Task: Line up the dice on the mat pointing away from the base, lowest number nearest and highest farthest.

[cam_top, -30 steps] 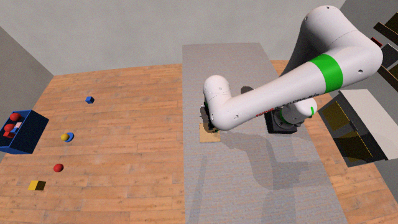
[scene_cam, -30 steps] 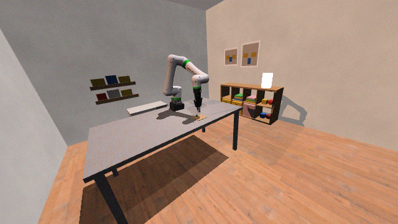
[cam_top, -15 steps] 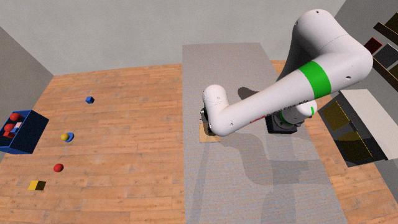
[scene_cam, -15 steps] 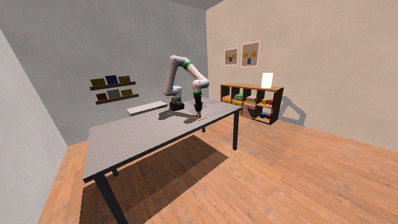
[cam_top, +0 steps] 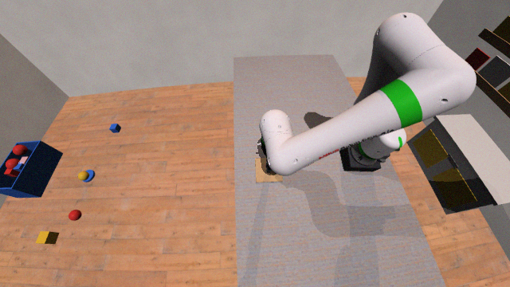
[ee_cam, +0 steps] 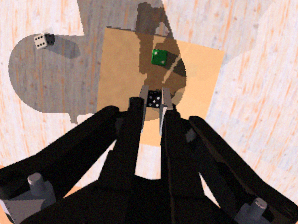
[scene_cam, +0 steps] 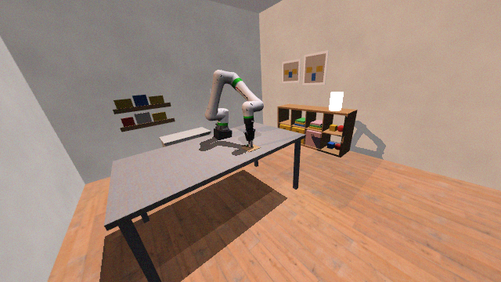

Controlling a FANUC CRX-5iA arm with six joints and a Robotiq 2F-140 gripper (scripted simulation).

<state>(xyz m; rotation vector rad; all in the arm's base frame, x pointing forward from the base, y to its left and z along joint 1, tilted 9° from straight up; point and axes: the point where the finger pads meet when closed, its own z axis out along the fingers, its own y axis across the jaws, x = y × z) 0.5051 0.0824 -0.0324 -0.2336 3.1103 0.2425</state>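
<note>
My hand is 3 cm above the black die. From my hand the other things lie so: green die 5 cm behind, 1 cm to the right, 3 cm below; then tan mat 4 cm below; then white die 3 cm behind, 15 cm to the right, 4 cm below.
</note>
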